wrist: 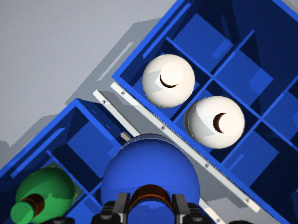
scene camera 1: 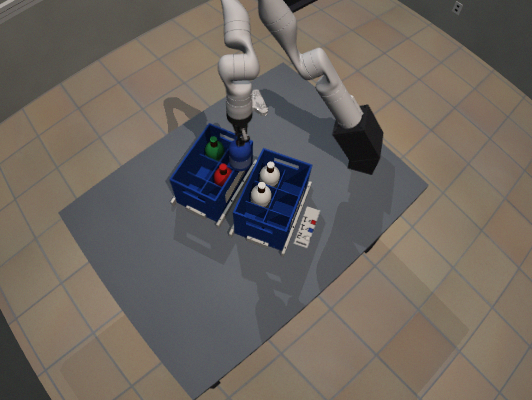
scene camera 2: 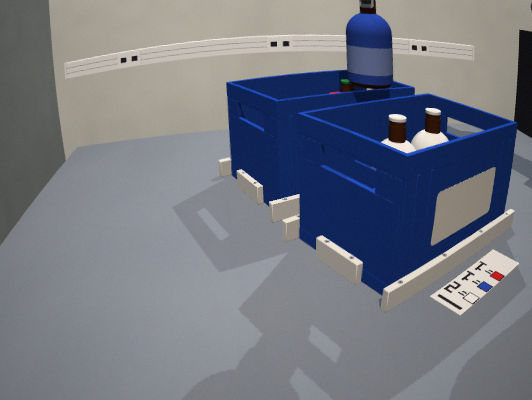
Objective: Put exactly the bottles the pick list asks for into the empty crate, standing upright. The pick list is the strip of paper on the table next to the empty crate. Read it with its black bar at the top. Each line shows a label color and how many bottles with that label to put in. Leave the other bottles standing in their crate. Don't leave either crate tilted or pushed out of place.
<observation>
A crate shows in the wrist view [227,61], in scene camera 1 and in scene camera 2. One and the same spot on the crate: [scene camera 1: 248,217] is [scene camera 2: 326,122].
</observation>
